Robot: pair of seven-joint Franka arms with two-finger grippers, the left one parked.
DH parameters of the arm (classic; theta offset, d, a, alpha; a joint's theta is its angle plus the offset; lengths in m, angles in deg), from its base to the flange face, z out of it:
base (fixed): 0 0 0 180
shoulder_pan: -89.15 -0.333 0 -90
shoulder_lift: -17.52 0 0 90
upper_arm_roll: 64.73 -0.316 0.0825 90
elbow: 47.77 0 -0.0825 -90
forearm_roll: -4.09 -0.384 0 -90
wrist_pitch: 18.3 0 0.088 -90
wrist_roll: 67.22 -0.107 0 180
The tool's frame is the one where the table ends.
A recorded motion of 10 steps. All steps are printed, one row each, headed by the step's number.
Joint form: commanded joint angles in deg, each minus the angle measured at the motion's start. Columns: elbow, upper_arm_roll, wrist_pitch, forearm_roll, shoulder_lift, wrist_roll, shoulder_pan.
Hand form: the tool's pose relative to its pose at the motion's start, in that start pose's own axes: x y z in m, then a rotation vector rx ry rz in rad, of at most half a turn. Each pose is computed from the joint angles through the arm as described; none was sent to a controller.
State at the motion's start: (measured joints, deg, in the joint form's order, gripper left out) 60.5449 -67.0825 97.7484 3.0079 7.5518 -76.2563 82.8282
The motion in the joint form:
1: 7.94 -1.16 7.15 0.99 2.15 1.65 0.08
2: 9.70 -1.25 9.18 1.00 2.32 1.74 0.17
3: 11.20 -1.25 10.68 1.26 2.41 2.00 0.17
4: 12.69 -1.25 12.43 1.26 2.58 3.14 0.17
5: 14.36 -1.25 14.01 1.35 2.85 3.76 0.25
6: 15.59 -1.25 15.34 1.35 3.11 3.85 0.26
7: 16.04 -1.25 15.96 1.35 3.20 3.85 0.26
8: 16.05 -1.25 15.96 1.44 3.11 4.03 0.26
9: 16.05 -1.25 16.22 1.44 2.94 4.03 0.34
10: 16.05 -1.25 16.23 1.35 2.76 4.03 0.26
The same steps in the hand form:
1: -0.0217 -0.0057 0.0316 -0.0113 0.0254 -0.0554
2: -0.0256 -0.0049 0.0408 -0.0102 0.0330 -0.0571
3: -0.0294 -0.0039 0.0494 -0.0138 0.0351 -0.0642
4: -0.0330 -0.0031 0.0567 -0.0133 0.0424 -0.0843
5: -0.0379 -0.0012 0.0646 -0.0145 0.0456 -0.0948
6: -0.0415 -0.0004 0.0695 -0.0139 0.0519 -0.0964
7: -0.0426 -0.0002 0.0711 -0.0133 0.0564 -0.0964
8: -0.0426 -0.0002 0.0720 -0.0147 0.0548 -0.1006
9: -0.0419 0.0005 0.0732 -0.0143 0.0563 -0.0992
10: -0.0420 -0.0002 0.0750 -0.0133 0.0532 -0.0995

